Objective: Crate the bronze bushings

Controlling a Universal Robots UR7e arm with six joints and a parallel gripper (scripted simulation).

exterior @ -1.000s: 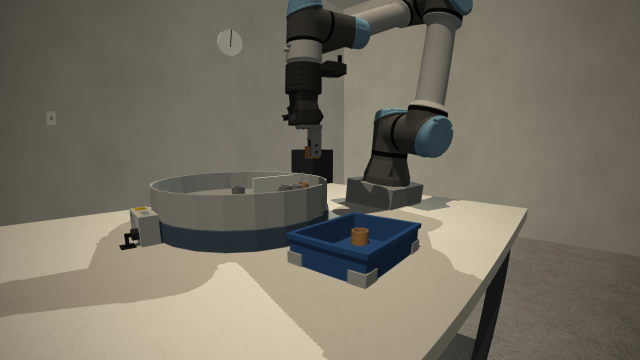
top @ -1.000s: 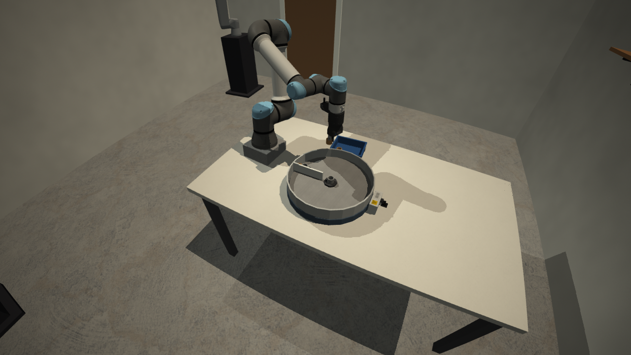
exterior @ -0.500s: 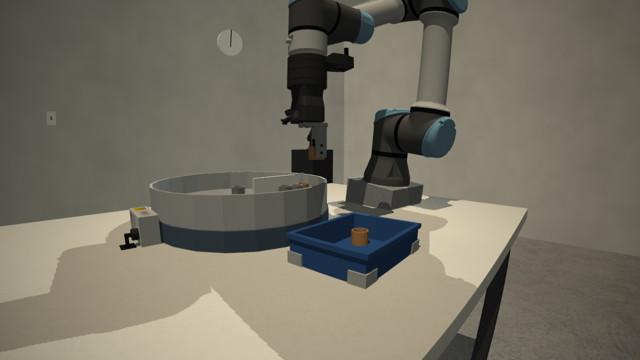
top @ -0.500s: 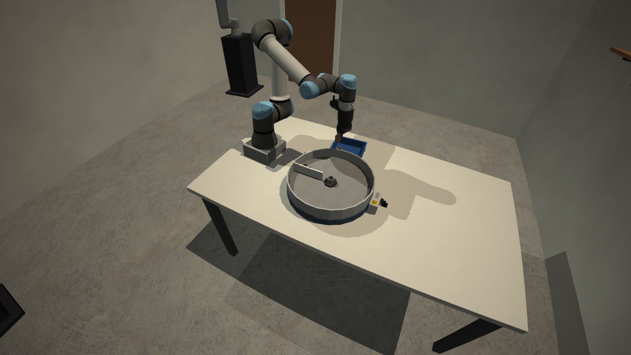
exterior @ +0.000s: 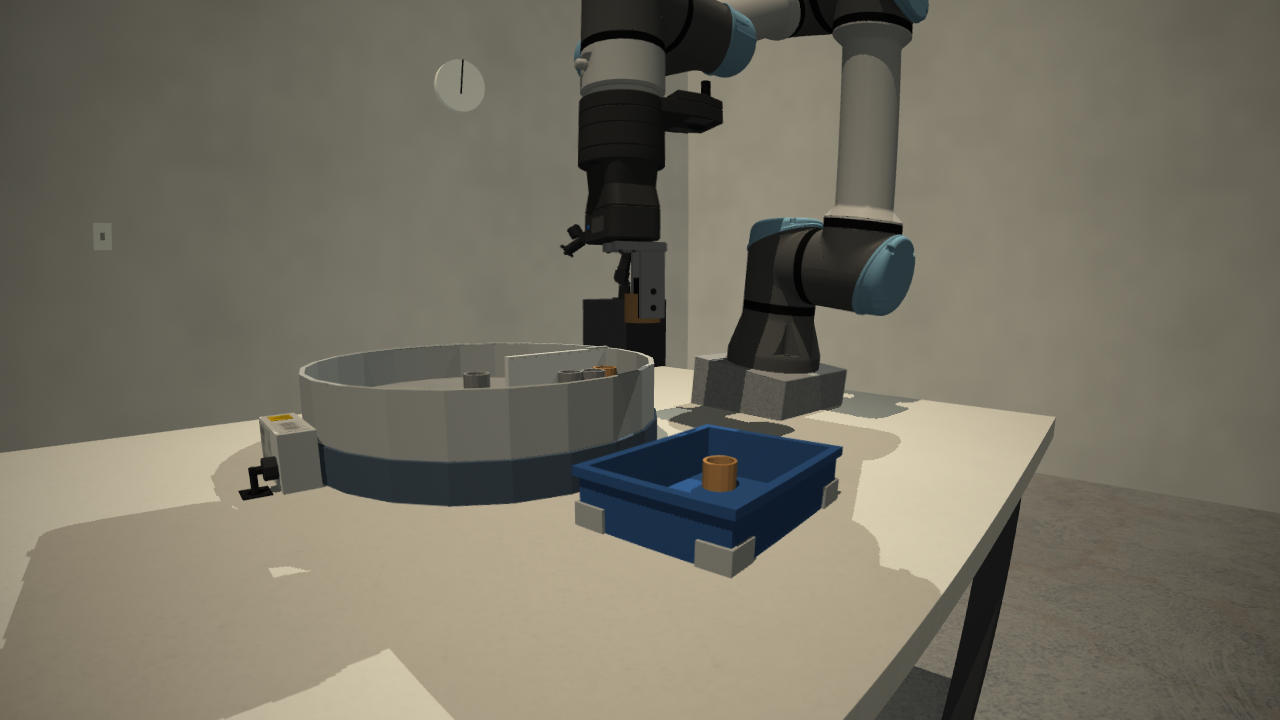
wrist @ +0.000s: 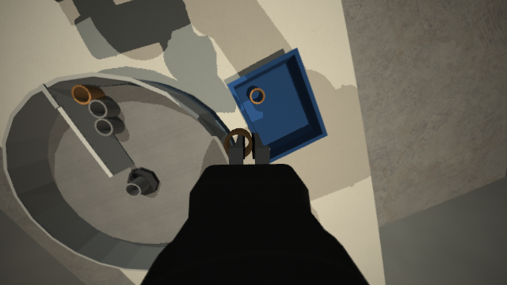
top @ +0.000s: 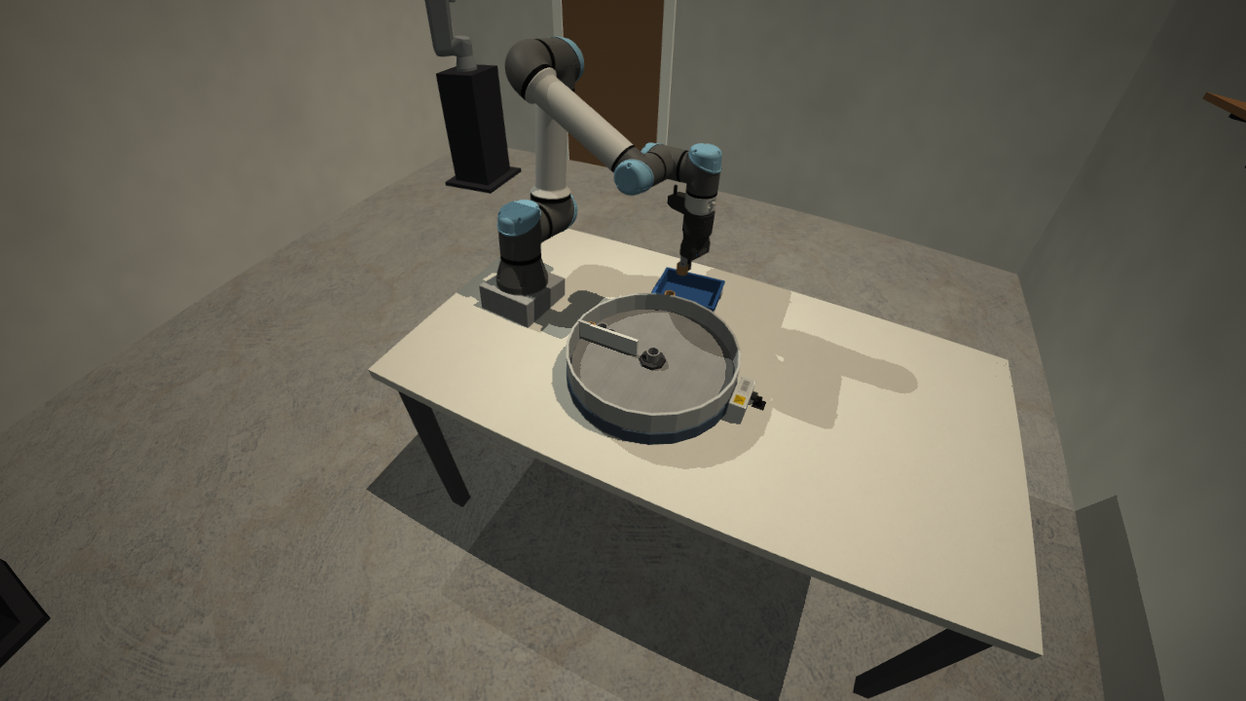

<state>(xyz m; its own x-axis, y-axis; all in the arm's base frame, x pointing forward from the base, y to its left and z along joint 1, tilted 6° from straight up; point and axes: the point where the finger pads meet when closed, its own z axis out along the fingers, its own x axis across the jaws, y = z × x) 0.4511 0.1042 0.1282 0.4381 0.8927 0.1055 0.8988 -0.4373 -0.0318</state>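
Right now the blue crate is 15 cm below my hand and 8 cm to the left of it. Round my hand: turning table: 26 cm to the right, 13 cm below, 2 cm ahead.
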